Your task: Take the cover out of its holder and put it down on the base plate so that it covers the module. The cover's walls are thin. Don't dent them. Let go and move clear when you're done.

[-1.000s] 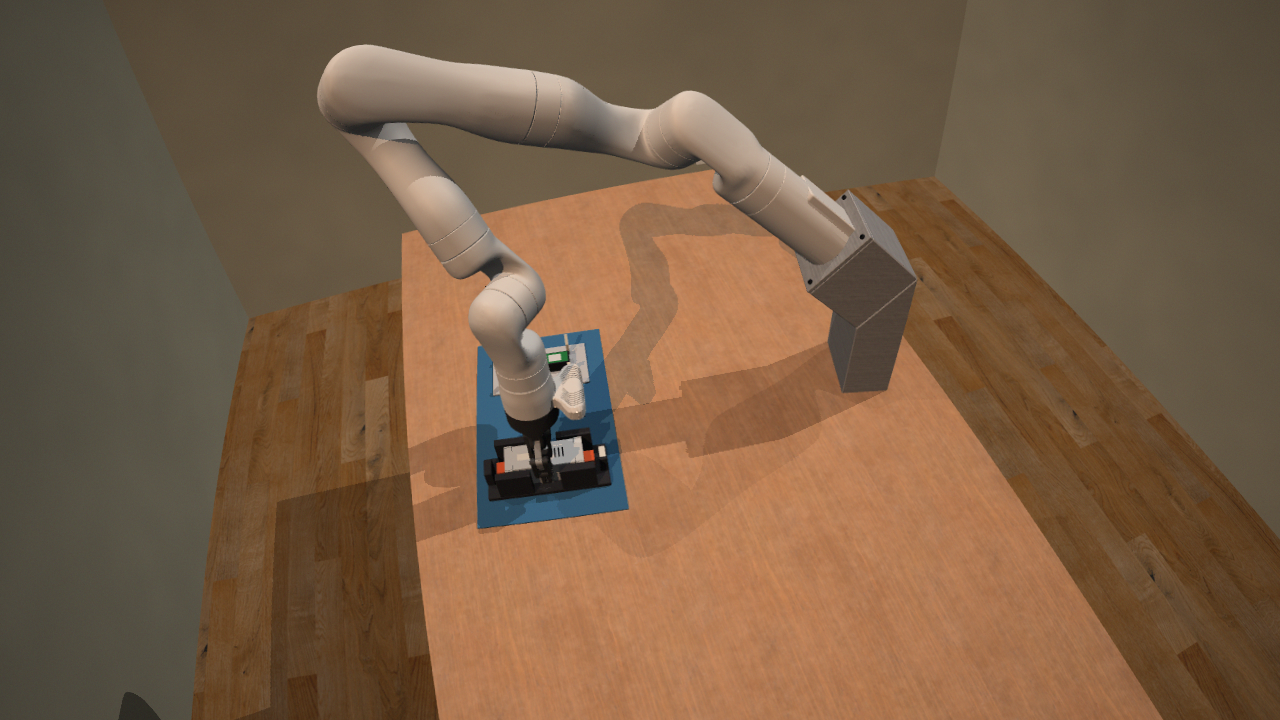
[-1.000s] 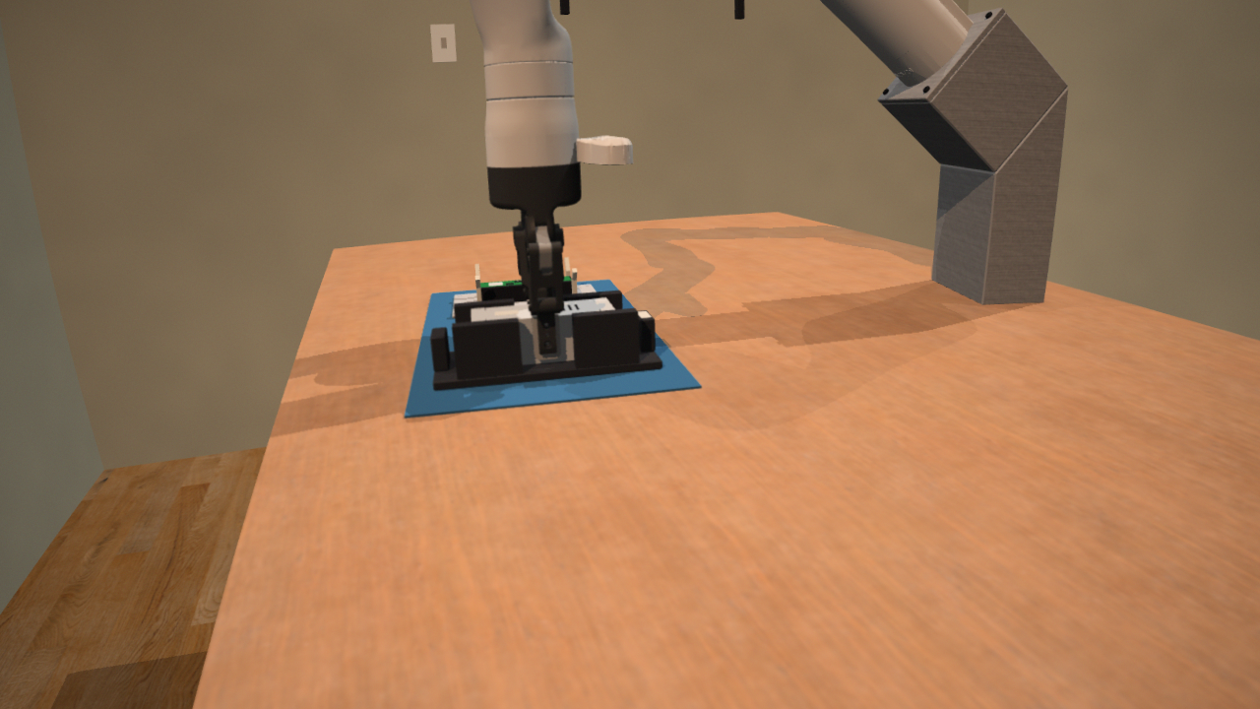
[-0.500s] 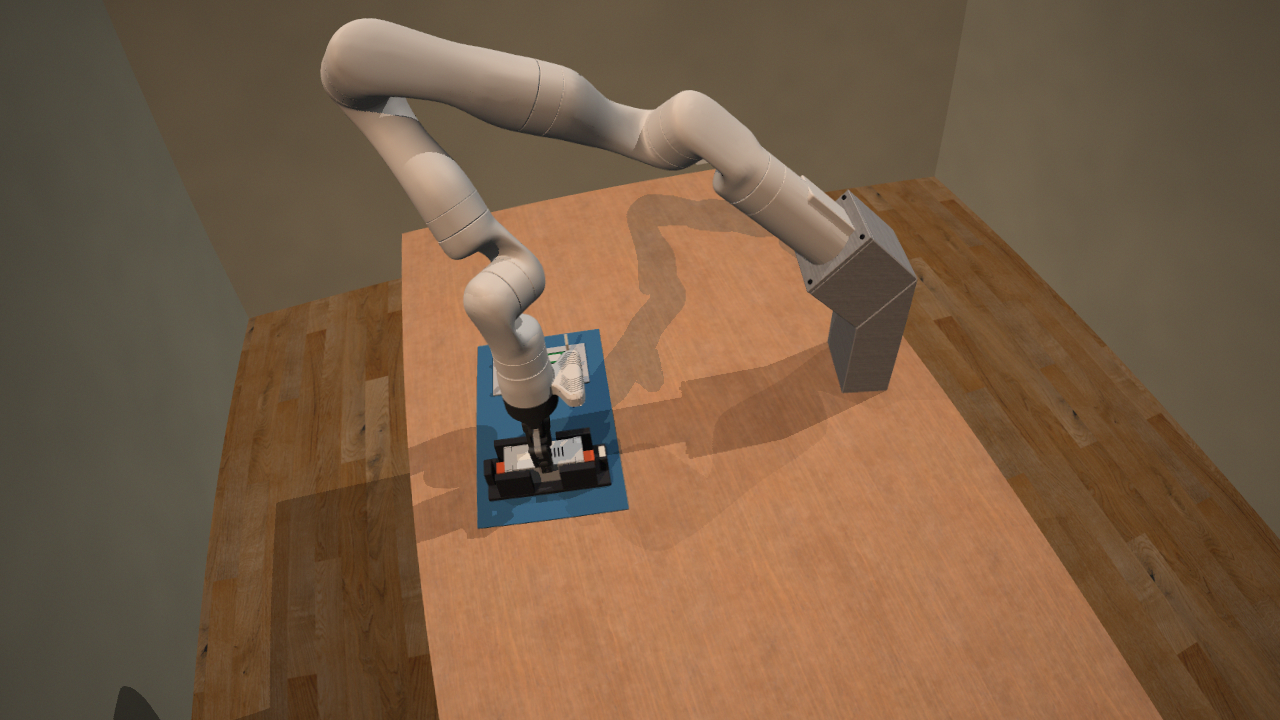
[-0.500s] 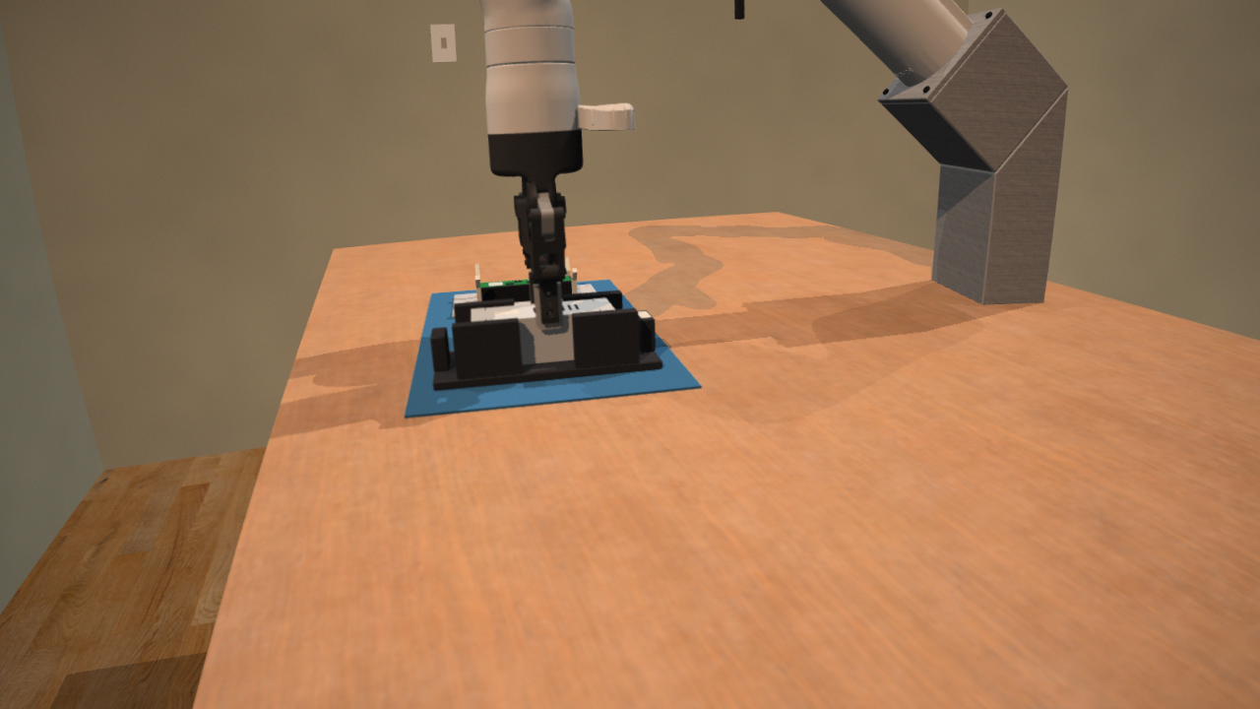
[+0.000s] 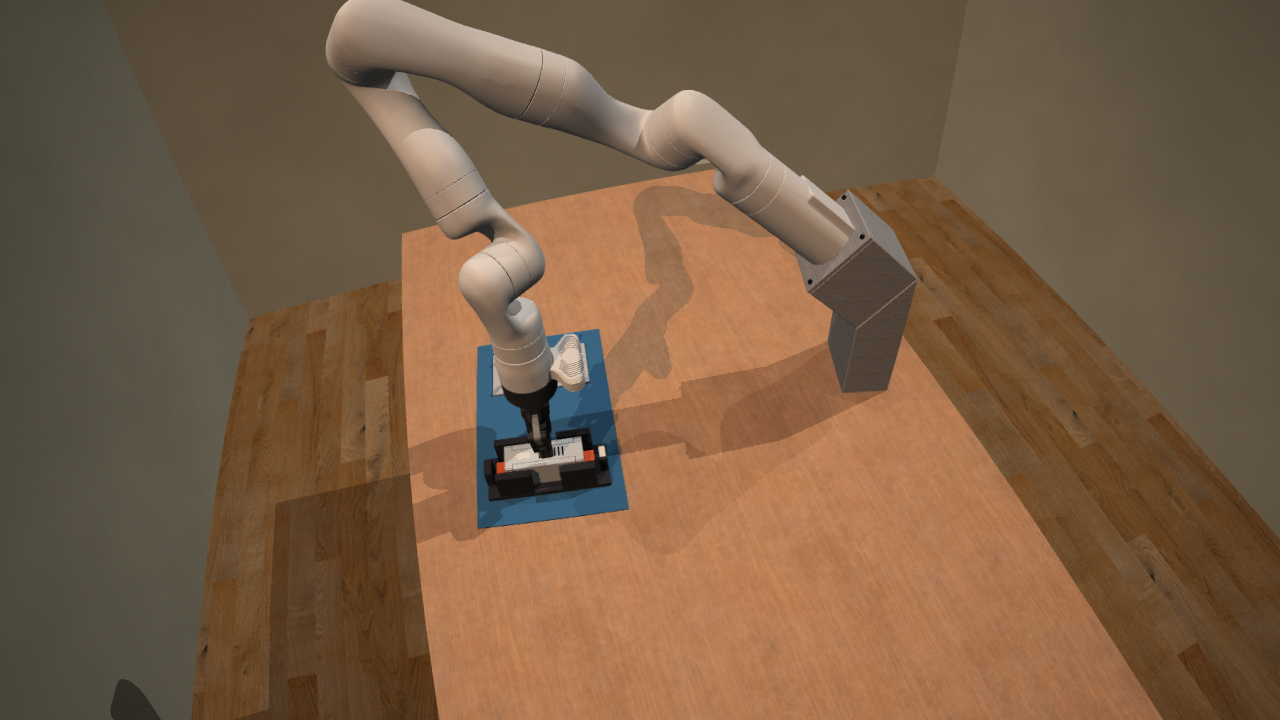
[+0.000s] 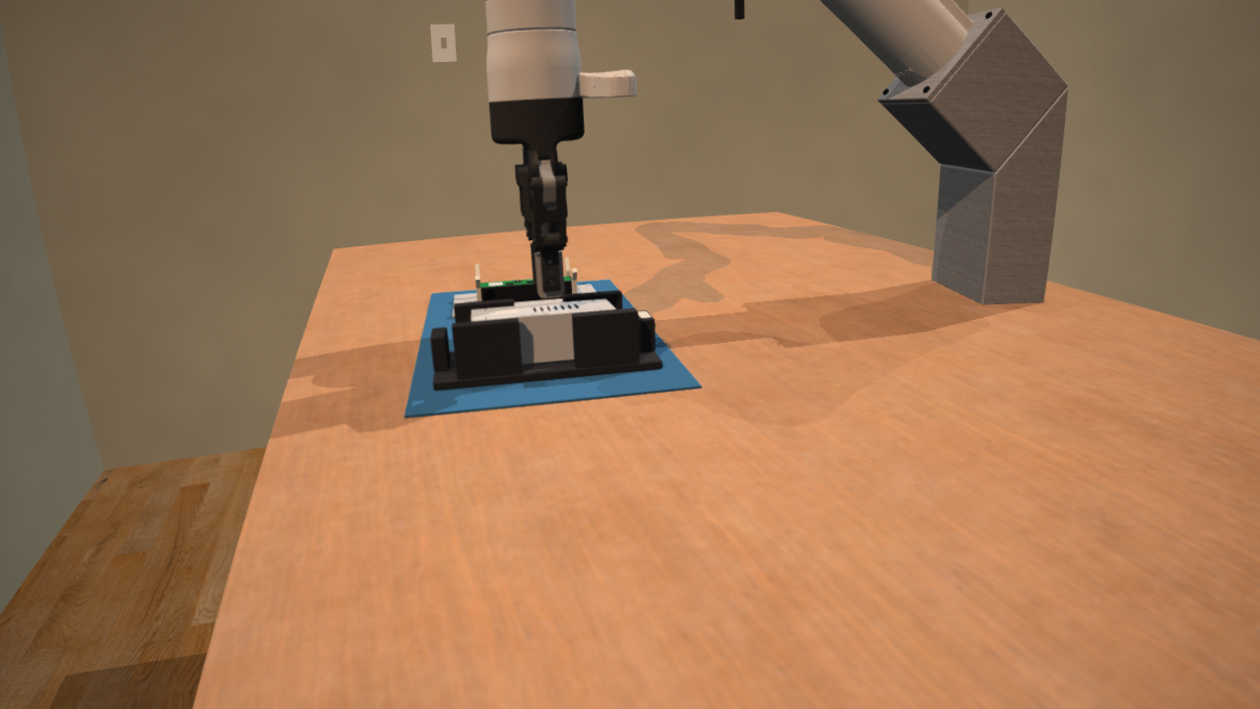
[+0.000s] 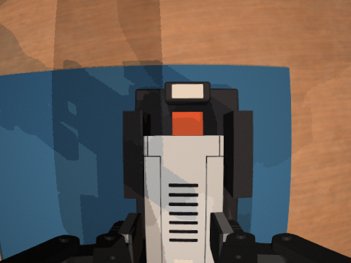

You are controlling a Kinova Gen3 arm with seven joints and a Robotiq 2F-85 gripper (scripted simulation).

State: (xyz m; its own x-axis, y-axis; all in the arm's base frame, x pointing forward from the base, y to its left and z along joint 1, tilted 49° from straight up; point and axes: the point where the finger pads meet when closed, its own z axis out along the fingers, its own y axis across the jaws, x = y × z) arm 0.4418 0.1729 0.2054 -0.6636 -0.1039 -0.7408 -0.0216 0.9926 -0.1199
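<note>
The light grey cover lies 5 cm below my hand and 1 cm ahead of it.
</note>
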